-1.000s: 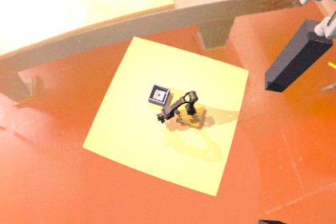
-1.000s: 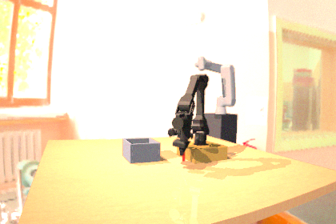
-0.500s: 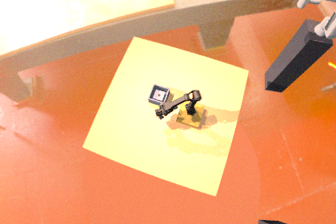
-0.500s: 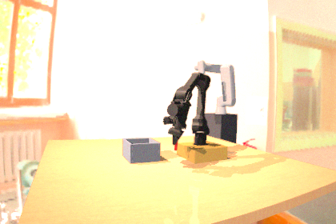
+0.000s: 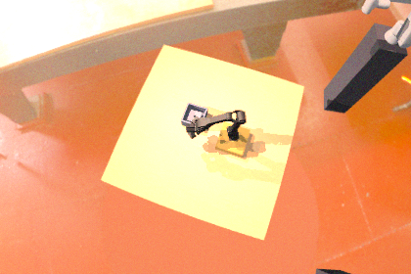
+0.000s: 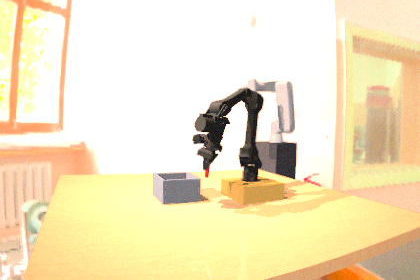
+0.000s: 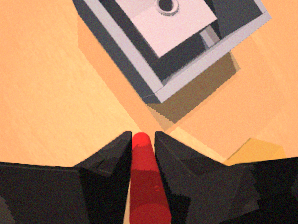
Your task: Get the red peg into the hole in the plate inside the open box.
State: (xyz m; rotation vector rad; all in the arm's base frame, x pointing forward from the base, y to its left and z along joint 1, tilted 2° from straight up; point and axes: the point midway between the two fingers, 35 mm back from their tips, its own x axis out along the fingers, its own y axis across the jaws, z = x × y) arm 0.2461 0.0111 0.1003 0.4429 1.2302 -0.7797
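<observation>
Right now my gripper tip is 12 cm to the left of the plate, 9 cm above it and 6 cm short of it. From my gripper tip the other things lie so: grey box (12 cm to the right, 11 cm below, 6 cm ahead); red peg (1 cm to the left, 1 cm behind, 1 cm above).
</observation>
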